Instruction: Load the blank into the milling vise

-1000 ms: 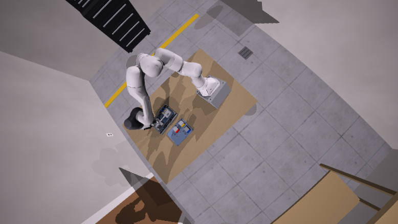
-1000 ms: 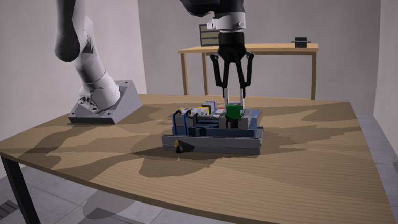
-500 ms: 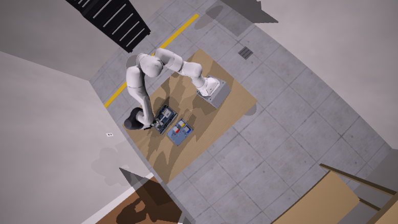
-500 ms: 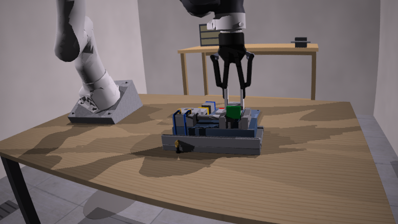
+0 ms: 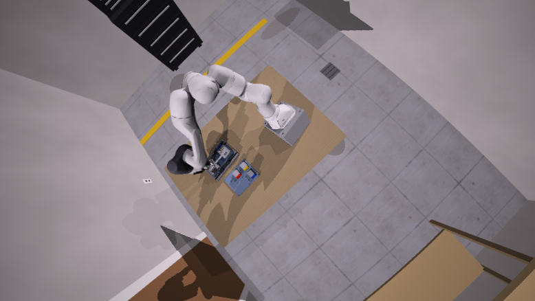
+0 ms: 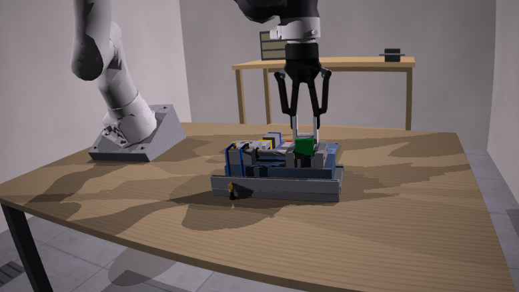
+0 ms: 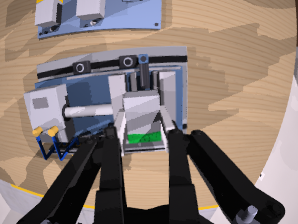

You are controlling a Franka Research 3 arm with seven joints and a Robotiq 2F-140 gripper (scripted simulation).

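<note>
My hand is 4 cm above the green-ended blank. Round my hand: work stop rod 5 cm to the left, 5 cm below; fixed jaw 3 cm ahead, 1 cm to the left, 6 cm below; milling vise 6 cm behind, 1 cm to the right, 10 cm below.
</note>
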